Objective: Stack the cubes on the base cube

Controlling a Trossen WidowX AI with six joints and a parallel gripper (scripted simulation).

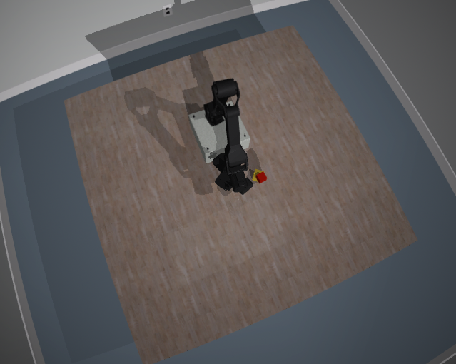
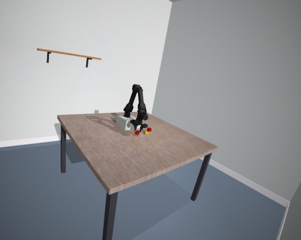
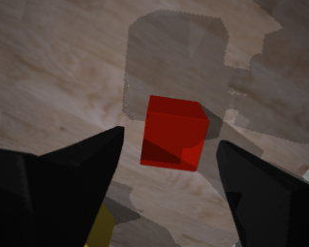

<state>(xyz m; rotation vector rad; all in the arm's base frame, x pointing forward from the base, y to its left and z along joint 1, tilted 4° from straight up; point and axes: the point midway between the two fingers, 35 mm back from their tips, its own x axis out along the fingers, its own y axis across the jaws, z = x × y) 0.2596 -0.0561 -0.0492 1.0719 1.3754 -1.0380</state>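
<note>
Now: gripper tip 40 mm short of the yellow cube, 110 mm to the right of it and 10 mm above it.
</note>
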